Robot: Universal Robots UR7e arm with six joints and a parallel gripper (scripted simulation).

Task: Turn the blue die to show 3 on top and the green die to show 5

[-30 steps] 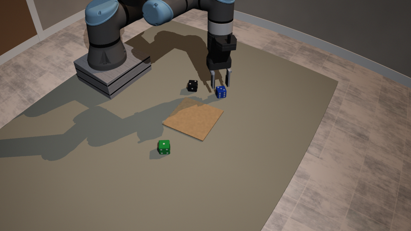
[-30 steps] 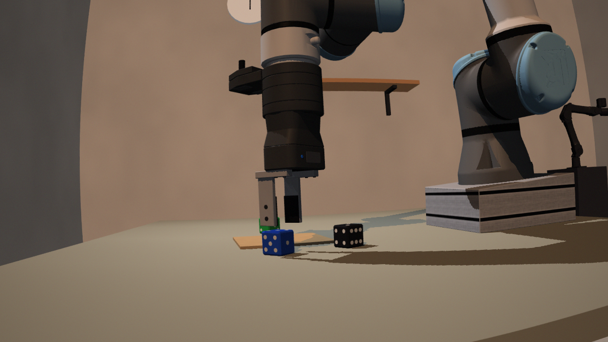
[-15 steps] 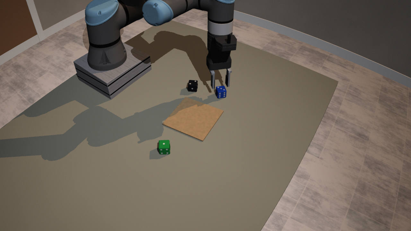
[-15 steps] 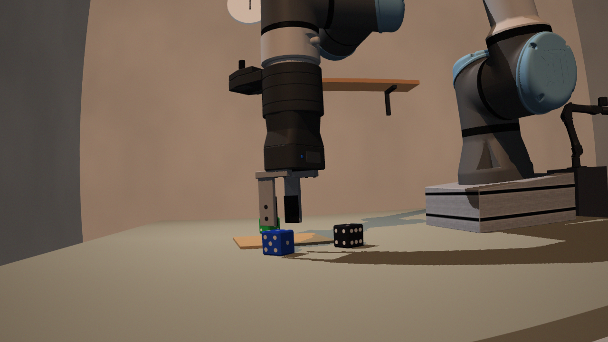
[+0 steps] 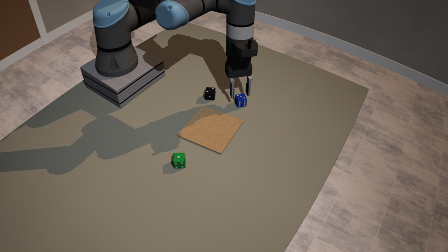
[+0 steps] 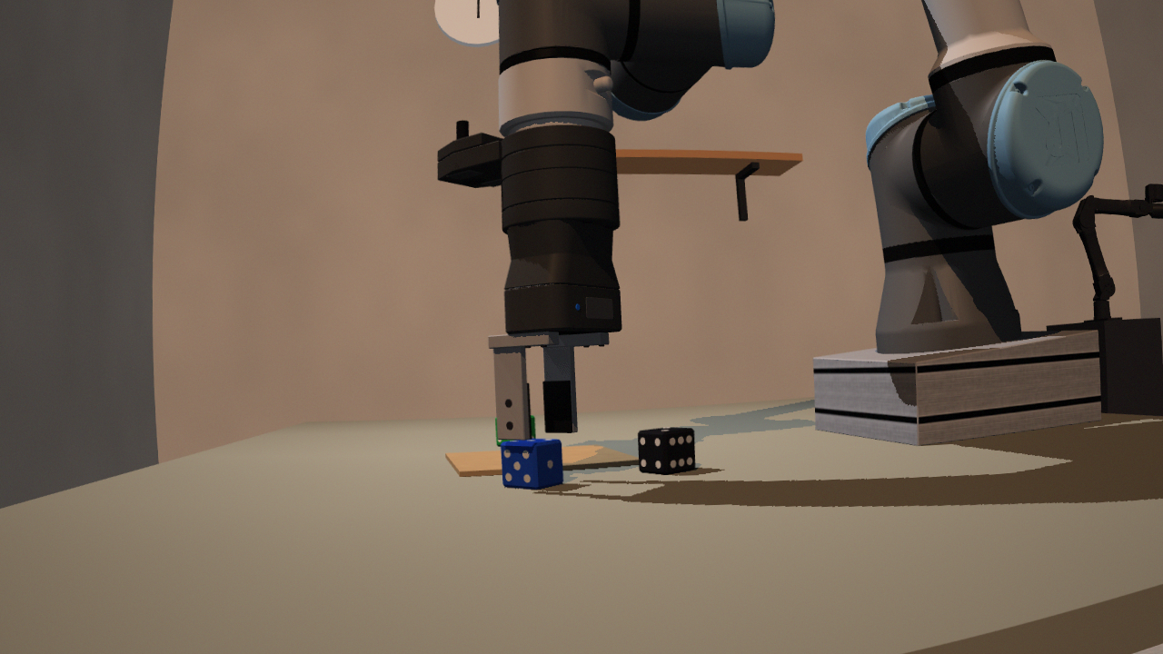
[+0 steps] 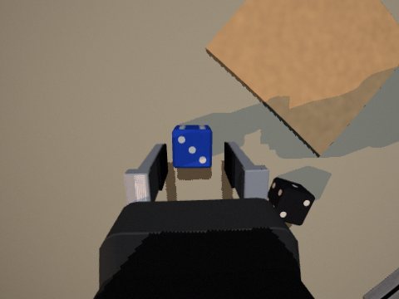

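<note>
My hand is 40 mm above the blue die and 10 mm short of it. The rest, counted from my hand: green die: 290 mm to the right, 40 mm below; brown mat: 140 mm to the right, 50 mm below, 10 mm behind; black die: 90 mm behind, 40 mm below, 30 mm to the right.
</note>
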